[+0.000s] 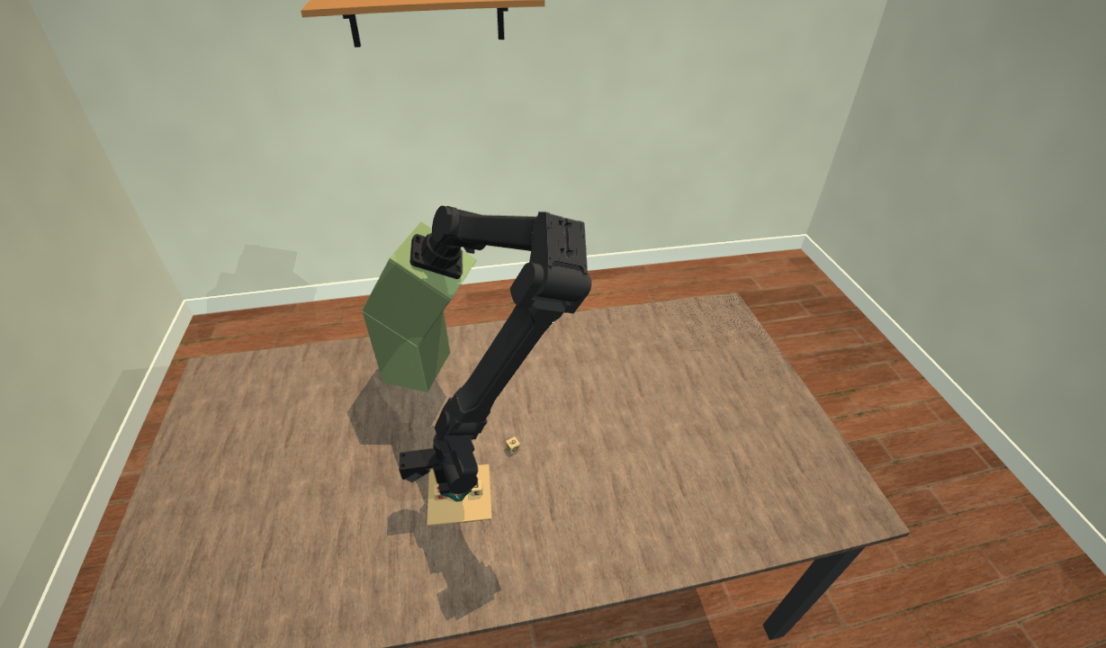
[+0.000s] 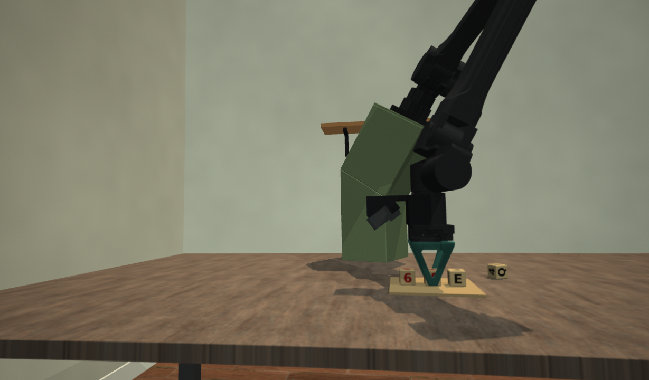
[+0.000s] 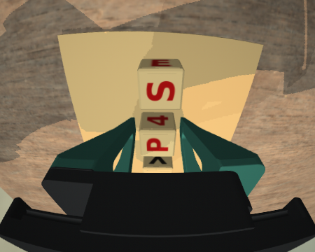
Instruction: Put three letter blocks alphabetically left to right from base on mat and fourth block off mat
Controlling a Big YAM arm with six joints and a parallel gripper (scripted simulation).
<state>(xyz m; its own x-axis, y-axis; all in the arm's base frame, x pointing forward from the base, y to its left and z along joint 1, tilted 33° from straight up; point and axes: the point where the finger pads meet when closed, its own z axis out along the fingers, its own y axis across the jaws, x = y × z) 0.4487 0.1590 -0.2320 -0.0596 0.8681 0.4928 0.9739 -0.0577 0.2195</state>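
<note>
The tan mat lies 1 cm below my hand.
</note>
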